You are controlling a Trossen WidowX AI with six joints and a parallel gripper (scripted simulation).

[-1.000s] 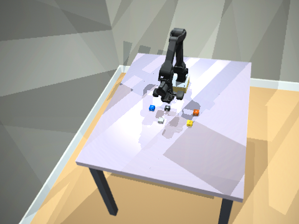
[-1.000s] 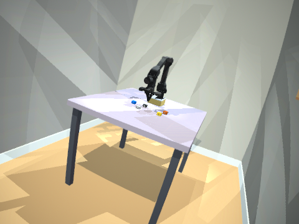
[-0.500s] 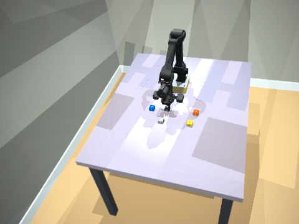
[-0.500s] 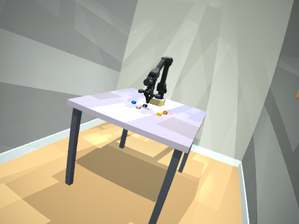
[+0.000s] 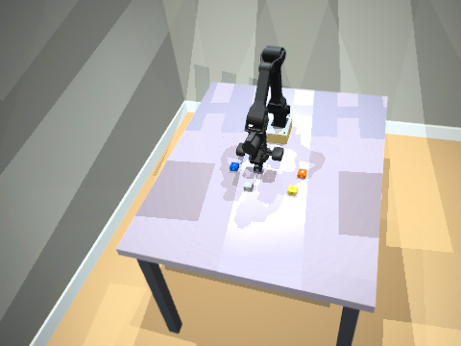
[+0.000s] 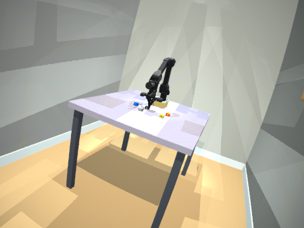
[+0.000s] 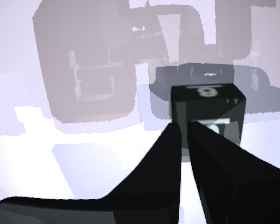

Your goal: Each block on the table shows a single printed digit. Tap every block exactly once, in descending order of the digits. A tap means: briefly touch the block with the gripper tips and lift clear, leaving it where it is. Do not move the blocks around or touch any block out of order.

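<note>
Right now my gripper tip is 1 cm to the left of the dark grey block and 1 cm above it. The rest, counted from my gripper tip: orange block (2 cm behind, 17 cm to the left, 1 cm below); then blue block (3 cm ahead, 11 cm to the right, 1 cm below); then yellow block (8 cm ahead, 16 cm to the left, 1 cm below).
</note>
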